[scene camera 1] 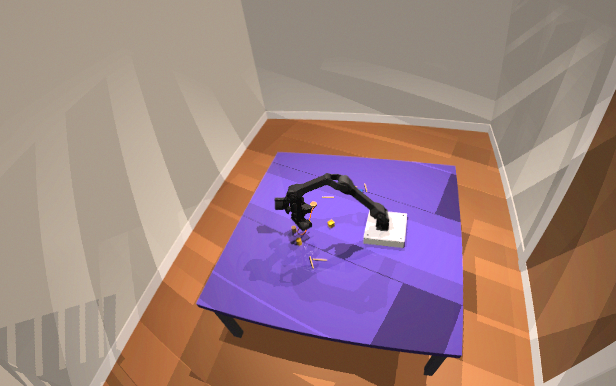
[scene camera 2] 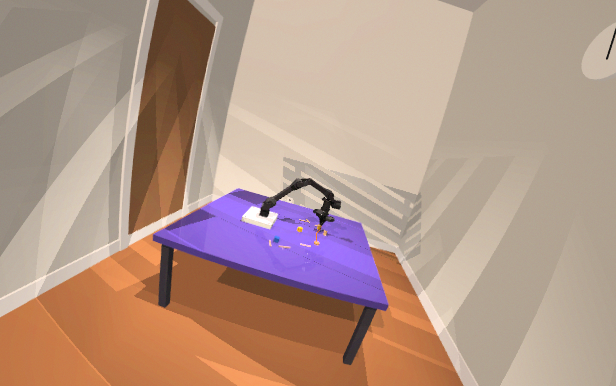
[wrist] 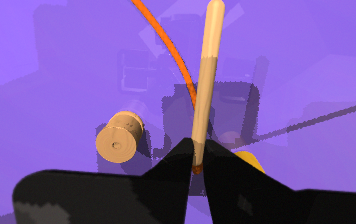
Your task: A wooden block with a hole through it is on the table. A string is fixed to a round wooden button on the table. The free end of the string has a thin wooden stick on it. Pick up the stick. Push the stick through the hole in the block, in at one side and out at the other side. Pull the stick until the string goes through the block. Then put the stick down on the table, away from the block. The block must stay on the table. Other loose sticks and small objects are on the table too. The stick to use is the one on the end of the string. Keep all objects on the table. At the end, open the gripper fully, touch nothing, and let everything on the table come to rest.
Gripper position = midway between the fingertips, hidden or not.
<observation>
I see my gripper [wrist: 196,146] and a tan cylinder [wrist: 117,142].
</observation>
